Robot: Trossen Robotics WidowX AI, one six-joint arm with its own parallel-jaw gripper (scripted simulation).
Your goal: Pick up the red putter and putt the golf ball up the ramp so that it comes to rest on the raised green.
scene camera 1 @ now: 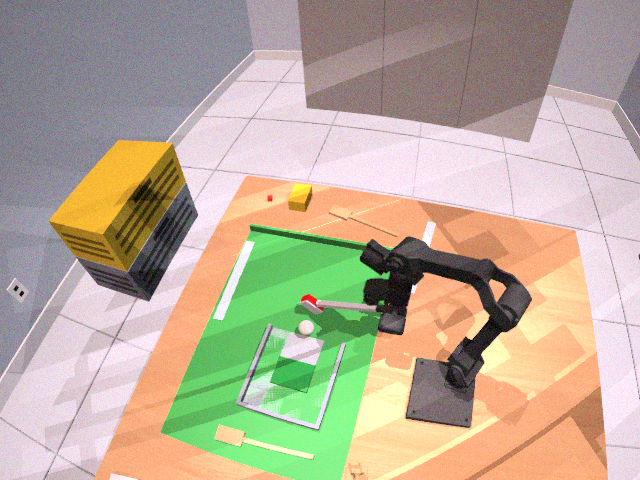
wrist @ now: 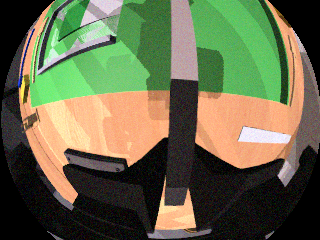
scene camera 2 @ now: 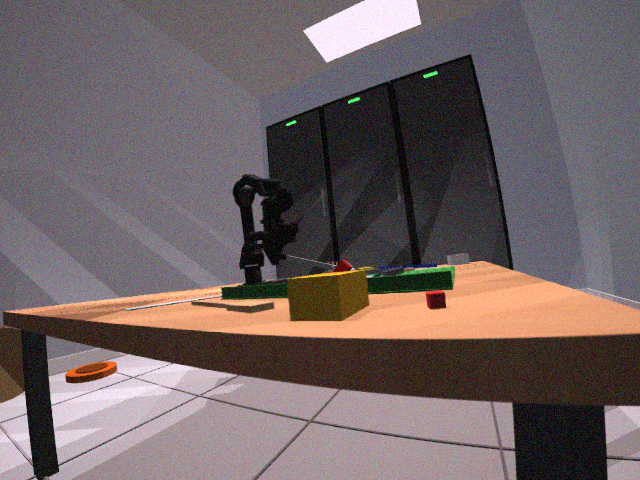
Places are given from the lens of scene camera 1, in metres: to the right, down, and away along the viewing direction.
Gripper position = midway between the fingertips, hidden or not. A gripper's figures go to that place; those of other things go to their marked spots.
my gripper (scene camera 1: 394, 315): 0.19, 0.20, 0.99
green mat (scene camera 1: 280, 270): -0.12, 0.09, 1.20
